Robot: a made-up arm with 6 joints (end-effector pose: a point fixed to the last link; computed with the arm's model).
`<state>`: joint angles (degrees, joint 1 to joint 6).
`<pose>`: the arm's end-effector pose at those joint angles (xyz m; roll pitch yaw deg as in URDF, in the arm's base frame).
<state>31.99 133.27 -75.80 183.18 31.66 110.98</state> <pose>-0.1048 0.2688 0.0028 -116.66 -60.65 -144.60</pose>
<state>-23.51 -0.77 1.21 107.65 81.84 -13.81</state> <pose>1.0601 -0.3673 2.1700 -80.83 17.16 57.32</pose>
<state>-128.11 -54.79 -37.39 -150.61 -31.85 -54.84</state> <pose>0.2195 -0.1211 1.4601 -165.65 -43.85 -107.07</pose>
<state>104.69 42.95 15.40 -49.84 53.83 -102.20</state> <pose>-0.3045 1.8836 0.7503 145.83 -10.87 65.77</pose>
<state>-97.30 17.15 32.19 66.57 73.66 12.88</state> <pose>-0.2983 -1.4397 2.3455 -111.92 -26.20 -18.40</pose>
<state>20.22 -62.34 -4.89 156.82 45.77 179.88</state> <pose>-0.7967 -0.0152 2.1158 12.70 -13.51 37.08</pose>
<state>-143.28 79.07 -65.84 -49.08 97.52 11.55</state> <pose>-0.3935 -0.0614 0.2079 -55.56 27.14 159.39</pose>
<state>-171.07 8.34 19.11 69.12 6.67 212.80</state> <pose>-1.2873 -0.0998 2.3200 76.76 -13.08 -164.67</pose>
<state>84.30 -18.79 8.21 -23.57 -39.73 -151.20</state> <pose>0.3196 0.5814 2.2032 172.41 9.95 99.34</pose>
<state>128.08 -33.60 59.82 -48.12 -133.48 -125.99</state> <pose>0.5531 -0.3985 2.7778 122.61 41.15 173.92</pose>
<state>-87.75 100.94 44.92 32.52 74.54 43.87</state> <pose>-0.1536 -2.1908 -0.7211 -61.87 -13.48 -55.55</pose>
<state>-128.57 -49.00 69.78 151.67 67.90 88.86</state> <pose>1.2917 1.2189 2.3057 71.85 -46.25 -89.09</pose>
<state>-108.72 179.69 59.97 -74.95 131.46 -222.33</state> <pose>0.1868 0.7809 -1.8830 -170.71 -28.59 -164.23</pose>
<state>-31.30 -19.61 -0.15 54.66 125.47 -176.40</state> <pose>0.3604 -0.4114 2.3773 49.01 -14.53 105.36</pose>
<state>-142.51 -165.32 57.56 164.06 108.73 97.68</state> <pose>1.0813 0.4853 -1.8133 -71.98 -62.35 3.40</pose>
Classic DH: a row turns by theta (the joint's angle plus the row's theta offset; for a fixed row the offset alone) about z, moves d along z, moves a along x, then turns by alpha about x. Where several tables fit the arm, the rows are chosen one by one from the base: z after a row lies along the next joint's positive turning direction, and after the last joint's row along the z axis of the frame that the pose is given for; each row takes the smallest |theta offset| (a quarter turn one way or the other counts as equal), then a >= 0, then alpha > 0; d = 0 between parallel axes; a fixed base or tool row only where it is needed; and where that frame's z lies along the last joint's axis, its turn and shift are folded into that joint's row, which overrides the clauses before.
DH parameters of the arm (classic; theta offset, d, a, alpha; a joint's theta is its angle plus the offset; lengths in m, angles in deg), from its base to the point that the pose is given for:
joint 1: 0 0.419 0 -90
joint 2: -90 0 1.441 180
joint 3: 0 0 0 -90
joint 4: 0 -1.148 0 90
joint 5: 0 0.284 0 -90
joint 6: 90 0 0 90
tool (fixed): -90 0 0 0

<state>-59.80 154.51 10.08 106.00 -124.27 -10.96</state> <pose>-0.0102 0.1732 -1.7716 138.78 -8.18 -113.17</pose>
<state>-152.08 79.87 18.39 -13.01 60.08 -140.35</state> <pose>-1.8177 -0.6501 -0.3668 146.52 2.01 -163.34</pose>
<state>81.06 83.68 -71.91 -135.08 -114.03 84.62</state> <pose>-0.1514 0.3315 0.2858 140.51 24.87 126.37</pose>
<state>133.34 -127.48 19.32 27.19 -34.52 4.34</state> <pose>1.6766 -1.4086 0.0622 124.05 -60.80 -14.60</pose>
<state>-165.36 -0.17 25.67 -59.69 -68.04 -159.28</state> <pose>-1.1352 -0.1484 2.1397 -147.18 14.97 -109.39</pose>
